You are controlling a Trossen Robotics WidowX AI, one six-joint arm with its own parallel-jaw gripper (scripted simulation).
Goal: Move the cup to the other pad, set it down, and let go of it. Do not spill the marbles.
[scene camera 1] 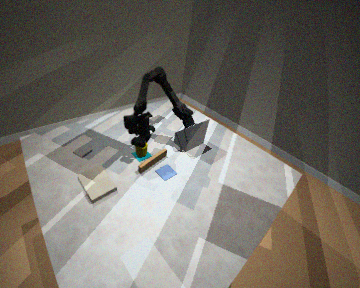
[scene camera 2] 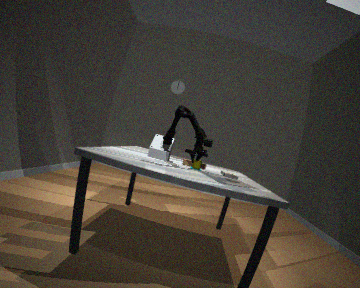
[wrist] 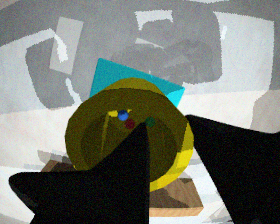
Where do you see a teal pad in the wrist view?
107, 72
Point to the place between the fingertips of my gripper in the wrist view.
165, 124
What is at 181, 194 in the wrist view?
A wooden bar.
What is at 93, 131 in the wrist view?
A yellow cup.
